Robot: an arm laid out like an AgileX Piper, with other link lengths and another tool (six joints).
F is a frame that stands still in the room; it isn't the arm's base.
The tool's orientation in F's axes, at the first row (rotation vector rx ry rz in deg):
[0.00, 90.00, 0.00]
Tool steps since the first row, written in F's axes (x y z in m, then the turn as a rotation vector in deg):
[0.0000, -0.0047, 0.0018, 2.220, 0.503, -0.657]
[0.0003, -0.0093, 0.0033, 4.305, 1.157, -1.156]
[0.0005, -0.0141, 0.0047, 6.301, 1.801, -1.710]
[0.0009, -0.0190, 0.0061, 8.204, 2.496, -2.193]
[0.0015, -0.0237, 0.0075, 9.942, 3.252, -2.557]
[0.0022, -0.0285, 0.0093, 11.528, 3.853, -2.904]
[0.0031, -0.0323, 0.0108, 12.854, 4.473, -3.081]
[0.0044, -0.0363, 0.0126, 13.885, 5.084, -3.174]
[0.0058, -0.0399, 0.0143, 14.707, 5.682, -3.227]
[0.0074, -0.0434, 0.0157, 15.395, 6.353, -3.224]
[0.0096, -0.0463, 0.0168, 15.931, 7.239, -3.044]
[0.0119, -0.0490, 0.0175, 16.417, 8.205, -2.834]
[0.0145, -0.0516, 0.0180, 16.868, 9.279, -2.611]
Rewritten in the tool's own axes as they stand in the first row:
[-0.0018, -0.0047, 0.0000, 0.657, 0.503, 2.220]
[-0.0033, -0.0093, 0.0003, 1.156, 1.157, 4.305]
[-0.0047, -0.0141, 0.0005, 1.710, 1.801, 6.301]
[-0.0061, -0.0190, 0.0009, 2.193, 2.496, 8.204]
[-0.0075, -0.0237, 0.0015, 2.557, 3.252, 9.942]
[-0.0093, -0.0285, 0.0022, 2.904, 3.853, 11.528]
[-0.0108, -0.0323, 0.0031, 3.081, 4.473, 12.854]
[-0.0126, -0.0363, 0.0044, 3.174, 5.084, 13.885]
[-0.0143, -0.0399, 0.0058, 3.227, 5.682, 14.707]
[-0.0157, -0.0434, 0.0074, 3.224, 6.353, 15.395]
[-0.0168, -0.0463, 0.0096, 3.044, 7.239, 15.931]
[-0.0175, -0.0490, 0.0119, 2.834, 8.205, 16.417]
[-0.0180, -0.0516, 0.0145, 2.611, 9.279, 16.868]

